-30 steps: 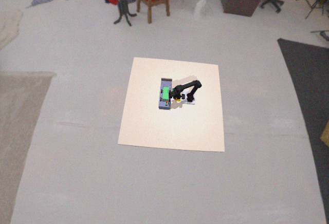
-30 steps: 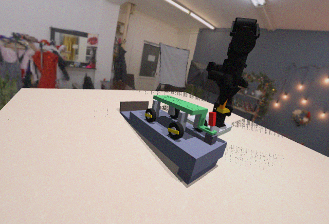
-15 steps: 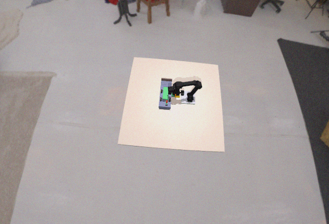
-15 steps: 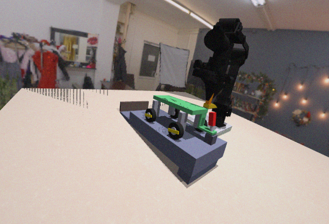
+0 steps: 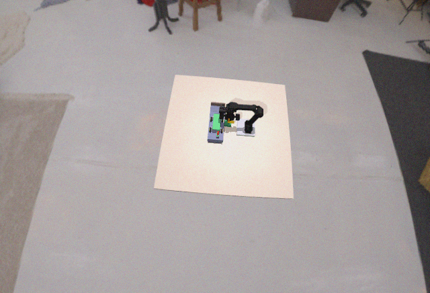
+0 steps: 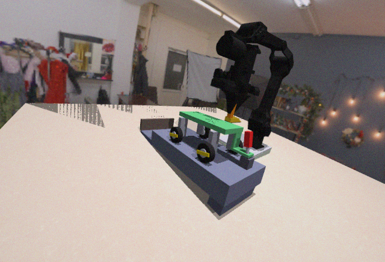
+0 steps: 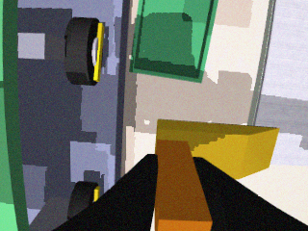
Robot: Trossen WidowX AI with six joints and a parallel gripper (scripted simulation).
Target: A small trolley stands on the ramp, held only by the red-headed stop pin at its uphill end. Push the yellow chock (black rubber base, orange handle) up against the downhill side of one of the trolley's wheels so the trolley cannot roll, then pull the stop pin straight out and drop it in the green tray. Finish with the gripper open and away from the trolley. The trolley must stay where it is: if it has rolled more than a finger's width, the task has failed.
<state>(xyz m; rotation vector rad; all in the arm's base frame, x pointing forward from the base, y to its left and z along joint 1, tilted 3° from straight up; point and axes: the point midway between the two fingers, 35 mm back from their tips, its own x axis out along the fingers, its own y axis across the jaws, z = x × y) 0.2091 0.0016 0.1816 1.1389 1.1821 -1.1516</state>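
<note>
Now: the red-headed stop pin 80 mm ahead of my gripper tip, 140 mm to the left of it and 40 mm below it. Also, from my gripper tip: green-decked trolley: 110 mm ahead, 30 mm to the left, 60 mm below; then blue-grey ramp: 110 mm ahead, 20 mm to the left, 120 mm below; then yellow chock: 20 mm behind, 10 mm below.
</note>
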